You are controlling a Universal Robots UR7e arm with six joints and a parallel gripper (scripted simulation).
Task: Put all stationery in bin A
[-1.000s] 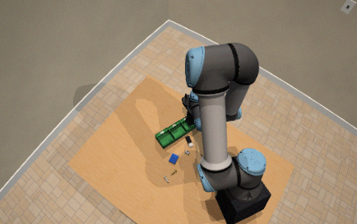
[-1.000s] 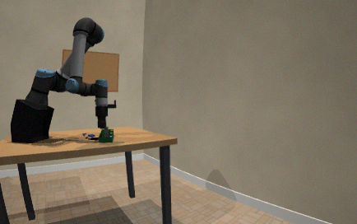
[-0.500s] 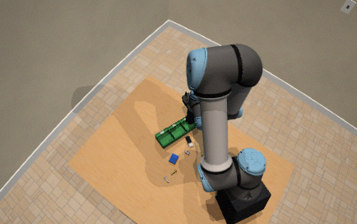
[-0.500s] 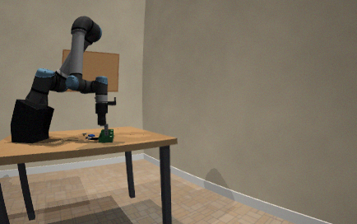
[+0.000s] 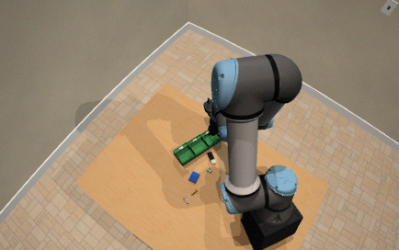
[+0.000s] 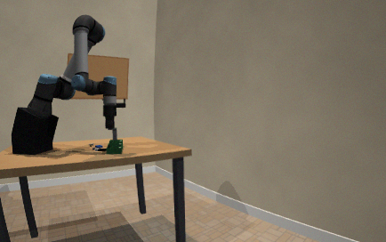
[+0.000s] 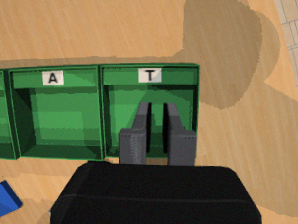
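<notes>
Now: the green bin 90 mm to the left of my hand, 70 mm below it and 10 mm ahead of it. Also, from my hand: blue pad 220 mm to the left, 100 mm behind, 90 mm below; black block 90 mm to the left, 90 mm behind, 80 mm below; brass screw 270 mm to the left, 150 mm behind, 80 mm below.
</notes>
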